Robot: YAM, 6 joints.
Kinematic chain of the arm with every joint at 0, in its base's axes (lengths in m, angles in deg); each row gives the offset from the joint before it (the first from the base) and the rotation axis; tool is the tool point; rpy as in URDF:
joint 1: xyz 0 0 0.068 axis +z
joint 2: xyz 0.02 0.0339 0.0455 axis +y
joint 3: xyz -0.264 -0.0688 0 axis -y
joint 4: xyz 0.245 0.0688 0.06 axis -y
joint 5: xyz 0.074 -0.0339 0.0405 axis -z
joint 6: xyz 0.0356 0 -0.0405 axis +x
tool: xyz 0 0 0 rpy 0 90 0
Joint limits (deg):
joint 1: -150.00..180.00
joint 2: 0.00..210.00
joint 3: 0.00..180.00
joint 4: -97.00..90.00
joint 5: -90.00..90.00
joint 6: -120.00..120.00
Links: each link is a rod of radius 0.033 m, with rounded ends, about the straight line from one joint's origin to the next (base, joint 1, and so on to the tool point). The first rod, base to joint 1, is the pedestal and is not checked.
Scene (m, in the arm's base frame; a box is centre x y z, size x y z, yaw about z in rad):
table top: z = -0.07
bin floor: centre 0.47 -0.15 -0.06 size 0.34 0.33 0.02 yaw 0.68
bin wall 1: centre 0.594 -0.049 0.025 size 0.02 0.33 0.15 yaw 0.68
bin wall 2: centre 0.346 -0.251 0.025 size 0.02 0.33 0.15 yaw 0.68
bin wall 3: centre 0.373 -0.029 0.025 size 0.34 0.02 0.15 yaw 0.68
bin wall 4: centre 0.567 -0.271 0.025 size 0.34 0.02 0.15 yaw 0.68
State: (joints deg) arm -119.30 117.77 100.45 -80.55 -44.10 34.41
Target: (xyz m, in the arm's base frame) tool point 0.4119 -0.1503 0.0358
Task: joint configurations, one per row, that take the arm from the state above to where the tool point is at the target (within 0.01 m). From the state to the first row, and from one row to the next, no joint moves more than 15 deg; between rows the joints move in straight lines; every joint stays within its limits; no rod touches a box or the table.
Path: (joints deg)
1: -105.62 119.40 101.87 -79.26 -44.79 34.41
2: -91.95 121.04 103.30 -77.97 -45.49 34.41
3: -78.27 122.67 104.72 -76.67 -46.18 34.41
4: -64.59 124.31 106.14 -75.38 -46.88 34.41
5: -50.91 125.94 107.56 -74.09 -47.57 34.41
6: -37.24 127.58 108.99 -72.80 -48.27 34.41
7: -23.56 129.21 110.41 -71.50 -48.96 34.41
8: -23.53 139.24 108.77 -68.99 -48.50 34.41
9: -23.51 149.28 107.14 -66.47 -48.04 34.41

